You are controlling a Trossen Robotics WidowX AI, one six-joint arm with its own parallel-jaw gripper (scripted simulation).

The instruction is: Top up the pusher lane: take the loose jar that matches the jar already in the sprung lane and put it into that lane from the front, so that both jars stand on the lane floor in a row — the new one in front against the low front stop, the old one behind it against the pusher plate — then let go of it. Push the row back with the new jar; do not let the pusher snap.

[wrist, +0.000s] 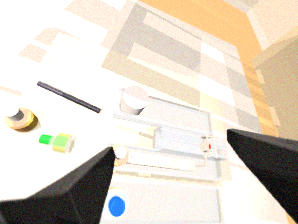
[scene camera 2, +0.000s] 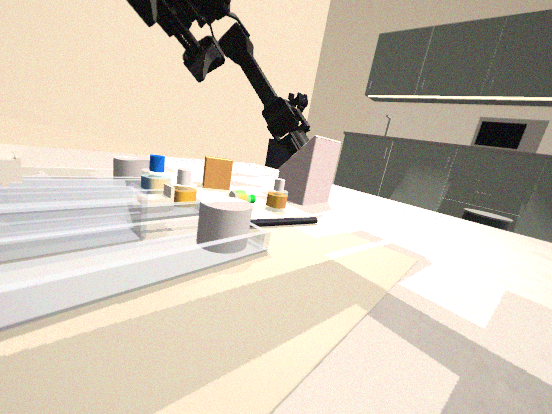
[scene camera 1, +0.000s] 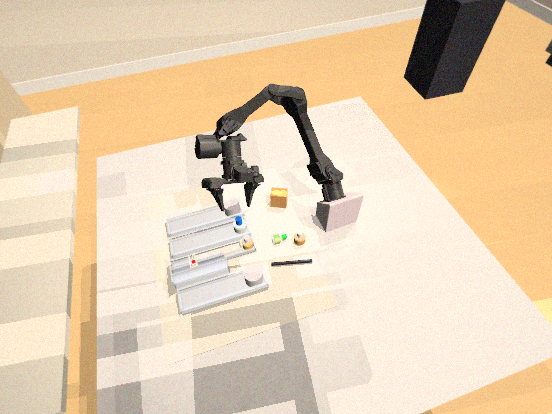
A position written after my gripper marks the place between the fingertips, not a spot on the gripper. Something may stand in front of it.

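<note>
A jar [wrist: 26,121] is here in the scene, and so is a grey cylinder [scene camera 2: 220,217]. I also see a lane rack, at [scene camera 1: 214,265] and at [wrist: 169,142]. As for my gripper, I find it at [scene camera 2: 179,56], at [scene camera 1: 236,209] and at [wrist: 169,143]; the gripper is open and holds nothing.
</note>
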